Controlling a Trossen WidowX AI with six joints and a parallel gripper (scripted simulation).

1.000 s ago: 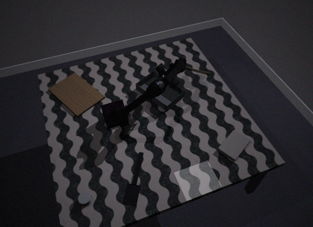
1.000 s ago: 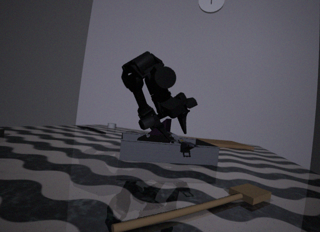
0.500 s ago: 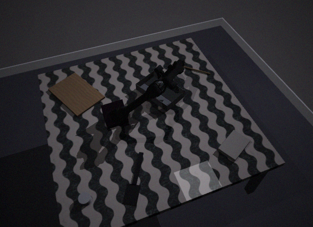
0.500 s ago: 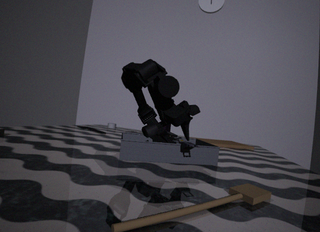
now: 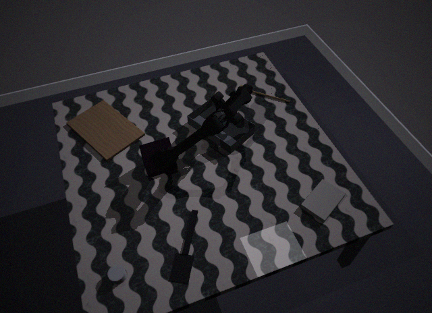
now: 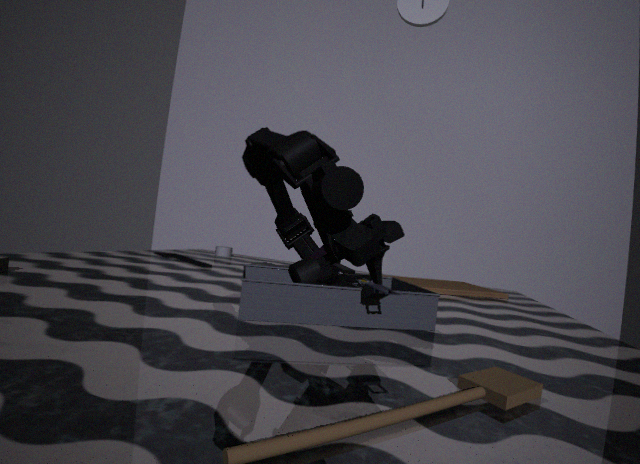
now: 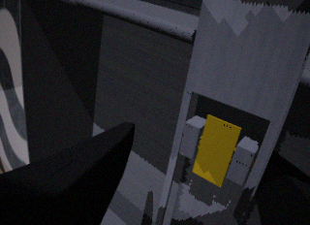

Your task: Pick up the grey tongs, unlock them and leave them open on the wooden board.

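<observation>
Right now the wooden board is 59 cm behind my gripper tip, 14 cm to the left of it and 3 cm below it. Round my gripper tip: grey roasting tin (2 cm behind, 6 cm to the right, 1 cm below); yellow lock piece (3 cm ahead, 3 cm above); block (24 cm ahead, 64 cm to the right, 2 cm below).
</observation>
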